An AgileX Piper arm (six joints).
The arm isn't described. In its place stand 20 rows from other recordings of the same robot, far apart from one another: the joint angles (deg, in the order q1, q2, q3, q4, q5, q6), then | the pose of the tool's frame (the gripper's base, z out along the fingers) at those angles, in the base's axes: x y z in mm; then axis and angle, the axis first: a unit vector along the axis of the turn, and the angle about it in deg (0 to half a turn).
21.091 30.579 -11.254 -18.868 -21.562 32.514 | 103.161, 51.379, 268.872, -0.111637, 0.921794, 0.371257, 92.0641
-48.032 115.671 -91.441 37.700 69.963 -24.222 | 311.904, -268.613, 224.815, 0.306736, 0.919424, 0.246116, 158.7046
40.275 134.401 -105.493 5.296 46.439 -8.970 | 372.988, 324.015, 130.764, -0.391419, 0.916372, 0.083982, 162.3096
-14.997 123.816 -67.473 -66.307 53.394 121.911 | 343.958, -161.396, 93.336, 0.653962, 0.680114, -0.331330, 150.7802
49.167 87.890 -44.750 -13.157 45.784 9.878 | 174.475, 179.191, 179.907, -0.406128, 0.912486, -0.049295, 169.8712
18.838 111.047 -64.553 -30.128 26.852 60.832 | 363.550, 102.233, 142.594, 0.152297, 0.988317, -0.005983, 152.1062
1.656 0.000 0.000 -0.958 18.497 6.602 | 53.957, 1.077, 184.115, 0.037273, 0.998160, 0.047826, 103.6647
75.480 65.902 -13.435 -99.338 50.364 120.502 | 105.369, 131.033, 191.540, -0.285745, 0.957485, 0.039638, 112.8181
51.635 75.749 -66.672 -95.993 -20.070 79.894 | 164.712, 258.115, 400.968, -0.626074, 0.670930, 0.397347, 108.0167
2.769 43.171 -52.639 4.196 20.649 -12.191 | 147.934, 9.506, 418.576, -0.107611, 0.993736, -0.030152, 96.1899
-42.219 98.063 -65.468 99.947 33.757 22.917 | 315.884, -219.364, 273.201, 0.792237, 0.258126, 0.552930, 150.7650
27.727 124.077 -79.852 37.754 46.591 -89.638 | 347.404, 228.327, 113.686, -0.705259, 0.682188, 0.192950, 162.2147
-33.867 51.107 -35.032 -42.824 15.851 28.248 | 144.571, -117.375, 305.725, 0.224320, 0.916330, -0.331693, 123.5196
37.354 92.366 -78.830 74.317 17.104 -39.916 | 291.527, 254.934, 368.003, -0.125879, 0.858196, 0.497649, 128.4858
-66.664 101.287 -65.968 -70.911 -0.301 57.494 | 158.593, -366.473, 238.955, 0.419378, 0.839605, -0.345232, 134.9755
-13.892 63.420 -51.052 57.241 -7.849 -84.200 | 240.119, -70.153, 377.567, -0.057490, 0.931188, -0.359978, 102.1637
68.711 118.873 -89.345 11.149 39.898 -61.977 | 151.834, 420.742, 186.455, -0.878138, 0.469434, 0.092221, 155.1299
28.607 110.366 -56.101 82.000 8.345 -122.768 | 320.428, 189.651, 129.215, -0.590528, 0.806325, 0.033434, 139.8987
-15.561 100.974 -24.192 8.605 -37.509 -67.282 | 253.576, -79.219, 110.127, -0.338268, 0.878246, -0.338021, 140.1080
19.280 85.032 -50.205 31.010 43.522 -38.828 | 247.031, 120.615, 222.608, -0.323553, 0.927690, 0.186291, 160.0571
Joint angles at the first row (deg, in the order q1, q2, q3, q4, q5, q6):
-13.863, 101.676, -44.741, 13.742, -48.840, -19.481
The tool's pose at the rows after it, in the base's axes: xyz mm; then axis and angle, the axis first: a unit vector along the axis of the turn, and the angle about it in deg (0 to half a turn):
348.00, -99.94, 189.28, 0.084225, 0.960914, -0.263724, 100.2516
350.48, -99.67, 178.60, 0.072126, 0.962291, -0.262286, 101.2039
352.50, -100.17, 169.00, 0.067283, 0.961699, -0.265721, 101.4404
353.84, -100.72, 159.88, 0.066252, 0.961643, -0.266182, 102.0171
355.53, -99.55, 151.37, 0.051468, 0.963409, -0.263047, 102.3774
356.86, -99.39, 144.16, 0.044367, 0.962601, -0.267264, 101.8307
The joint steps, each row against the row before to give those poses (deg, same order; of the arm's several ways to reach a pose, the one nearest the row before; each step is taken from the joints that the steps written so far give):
0.000, 2.468, -0.599, -2.244, 0.030, 0.178
0.000, 1.931, 0.000, -0.879, -0.914, -0.113
0.001, 1.965, -0.001, -0.276, -1.840, -0.121
-0.001, 1.716, 0.001, -0.001, -1.193, -0.003
0.001, 1.604, -0.001, -1.355, -1.055, 0.111
0.000, 1.687, 0.000, -0.617, -2.300, 0.000

